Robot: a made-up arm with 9 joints. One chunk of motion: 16 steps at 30 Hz.
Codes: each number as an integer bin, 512 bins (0 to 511) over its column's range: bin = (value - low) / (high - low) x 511, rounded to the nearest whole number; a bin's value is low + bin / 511 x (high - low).
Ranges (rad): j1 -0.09..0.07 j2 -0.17..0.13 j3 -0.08..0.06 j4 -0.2..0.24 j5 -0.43..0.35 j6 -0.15..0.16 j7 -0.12..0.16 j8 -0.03..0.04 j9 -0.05..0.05
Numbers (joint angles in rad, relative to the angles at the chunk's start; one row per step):
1: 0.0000 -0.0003 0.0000 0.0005 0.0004 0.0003 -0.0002 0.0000 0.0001
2: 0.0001 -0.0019 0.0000 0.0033 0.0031 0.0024 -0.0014 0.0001 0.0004
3: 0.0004 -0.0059 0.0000 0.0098 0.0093 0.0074 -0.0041 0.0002 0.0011
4: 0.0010 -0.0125 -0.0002 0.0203 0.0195 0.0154 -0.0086 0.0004 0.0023
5: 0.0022 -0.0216 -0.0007 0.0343 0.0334 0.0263 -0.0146 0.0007 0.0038
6: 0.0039 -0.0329 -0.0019 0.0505 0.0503 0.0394 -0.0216 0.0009 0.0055
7: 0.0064 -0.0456 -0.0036 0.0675 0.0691 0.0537 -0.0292 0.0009 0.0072
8: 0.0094 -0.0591 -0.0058 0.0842 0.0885 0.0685 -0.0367 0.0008 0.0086
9: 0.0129 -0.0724 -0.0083 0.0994 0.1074 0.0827 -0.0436 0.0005 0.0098
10: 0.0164 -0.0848 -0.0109 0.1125 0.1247 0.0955 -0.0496 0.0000 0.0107
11: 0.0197 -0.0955 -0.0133 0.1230 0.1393 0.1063 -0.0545 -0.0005 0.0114
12: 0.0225 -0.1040 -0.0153 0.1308 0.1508 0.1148 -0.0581 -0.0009 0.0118
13: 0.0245 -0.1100 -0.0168 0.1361 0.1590 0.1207 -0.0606 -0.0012 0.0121
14: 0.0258 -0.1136 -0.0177 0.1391 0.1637 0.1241 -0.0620 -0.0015 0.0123
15: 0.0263 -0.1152 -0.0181 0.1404 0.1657 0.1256 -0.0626 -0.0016 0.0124
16: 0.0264 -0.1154 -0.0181 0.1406 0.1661 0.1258 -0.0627 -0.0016 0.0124
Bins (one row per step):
1: 287 289 292 233 282 248 219 219 256
2: 288 286 292 236 284 251 216 220 258
3: 289 280 292 244 288 259 212 220 261
4: 291 268 291 256 294 273 203 222 267
5: 294 253 289 272 304 291 192 224 275
6: 300 234 285 291 315 312 180 226 284
7: 308 212 279 311 327 336 166 226 292
8: 317 189 271 330 340 360 152 225 299
9: 329 166 262 348 352 384 139 223 306
10: 340 145 252 363 363 405 128 219 310
11: 350 127 243 375 373 422 120 215 314
12: 359 112 236 384 380 436 113 212 316
13: 366 102 231 390 386 446 108 210 317
14: 370 96 227 394 389 452 106 208 318
15: 371 93 226 395 390 454 105 207 319
16: 372 93 226 396 391 455 105 207 319

